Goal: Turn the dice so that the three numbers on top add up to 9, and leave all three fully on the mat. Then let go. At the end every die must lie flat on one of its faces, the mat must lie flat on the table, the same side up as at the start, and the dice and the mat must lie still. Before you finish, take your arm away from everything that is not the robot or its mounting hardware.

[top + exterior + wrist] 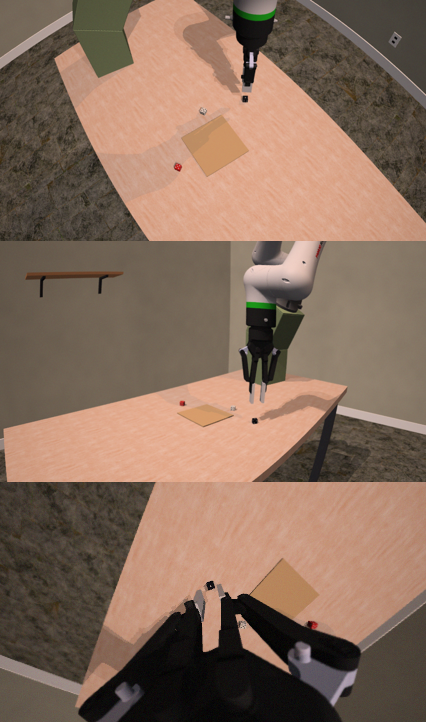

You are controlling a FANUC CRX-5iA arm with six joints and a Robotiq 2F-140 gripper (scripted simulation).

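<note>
My gripper is now 100 mm above the black die. Also, from my hand: tan square mat: 70 mm ahead, 160 mm to the right, 110 mm below; white die: 40 mm behind, 130 mm to the right, 100 mm below; red die: 80 mm ahead, 280 mm to the right, 100 mm below.
</note>
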